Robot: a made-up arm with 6 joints.
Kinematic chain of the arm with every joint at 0, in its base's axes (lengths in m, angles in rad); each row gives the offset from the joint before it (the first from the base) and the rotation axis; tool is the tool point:
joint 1: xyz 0 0 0.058 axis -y
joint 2: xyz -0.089 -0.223 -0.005 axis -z
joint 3: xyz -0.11 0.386 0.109 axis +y
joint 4: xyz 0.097 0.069 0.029 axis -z
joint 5: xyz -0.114 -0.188 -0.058 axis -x
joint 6: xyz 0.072 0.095 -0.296 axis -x
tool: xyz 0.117 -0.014 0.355
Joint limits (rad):
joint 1: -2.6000..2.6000
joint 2: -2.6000..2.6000
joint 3: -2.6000..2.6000
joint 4: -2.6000..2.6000
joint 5: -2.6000..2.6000
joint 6: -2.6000..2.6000
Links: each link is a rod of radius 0.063 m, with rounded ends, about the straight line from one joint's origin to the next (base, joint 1, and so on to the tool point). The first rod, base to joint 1, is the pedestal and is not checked.
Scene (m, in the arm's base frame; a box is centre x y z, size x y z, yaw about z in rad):
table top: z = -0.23
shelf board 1: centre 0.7 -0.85 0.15 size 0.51 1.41 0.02 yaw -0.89
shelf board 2: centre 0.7 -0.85 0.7 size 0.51 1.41 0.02 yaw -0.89
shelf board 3: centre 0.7 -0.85 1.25 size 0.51 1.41 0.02 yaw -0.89
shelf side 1: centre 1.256 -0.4 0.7 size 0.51 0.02 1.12 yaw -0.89
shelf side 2: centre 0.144 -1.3 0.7 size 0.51 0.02 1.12 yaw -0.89
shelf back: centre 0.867 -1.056 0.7 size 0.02 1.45 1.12 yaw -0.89
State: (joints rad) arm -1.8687 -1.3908 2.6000 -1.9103 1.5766 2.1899
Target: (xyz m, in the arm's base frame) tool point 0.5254 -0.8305 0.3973
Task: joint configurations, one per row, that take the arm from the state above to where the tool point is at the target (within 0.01 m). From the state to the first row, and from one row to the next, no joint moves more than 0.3 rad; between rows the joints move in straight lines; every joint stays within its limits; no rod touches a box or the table.
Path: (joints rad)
1: -1.6230 -1.3405 2.6000 -2.1402 1.2806 1.9672
2: -1.3772 -1.2902 2.6000 -2.3701 0.9846 1.7445
3: -1.1315 -1.2399 2.6000 -2.6000 0.6886 1.5218
4: -1.3064 -1.5021 2.5111 -2.5074 0.5215 1.3293
5: -1.4812 -1.7644 2.4222 -2.4148 0.3543 1.1367
6: -1.6561 -2.0267 2.3334 -2.3222 0.1872 0.9442
7: -1.7667 -1.9233 2.3689 -2.1316 0.4837 1.1342
8: -1.8773 -1.8200 2.4044 -1.9409 0.7801 1.3243

